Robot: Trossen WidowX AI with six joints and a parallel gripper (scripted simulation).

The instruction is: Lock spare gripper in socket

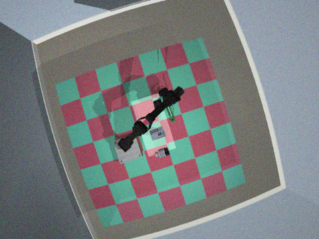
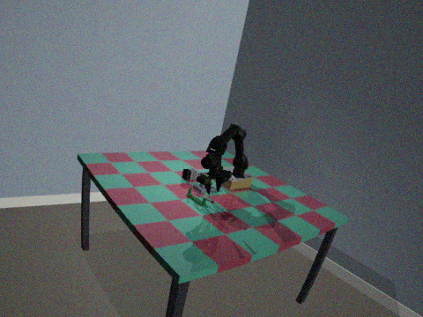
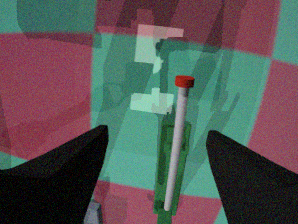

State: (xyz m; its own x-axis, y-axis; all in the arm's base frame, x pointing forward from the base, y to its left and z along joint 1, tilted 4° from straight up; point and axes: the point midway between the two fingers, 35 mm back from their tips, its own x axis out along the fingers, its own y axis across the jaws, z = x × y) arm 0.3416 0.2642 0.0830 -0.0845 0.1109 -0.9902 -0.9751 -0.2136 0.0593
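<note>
Now: the cradle 30 mm ahead of my gripper tip, 90 mm to the right of it and 60 mm below it. The rest, counted from my gripper tip: spare gripper: 80 mm behind, 390 mm to the right, 60 mm below; mount: 80 mm behind, 230 mm to the right, 40 mm below.
</note>
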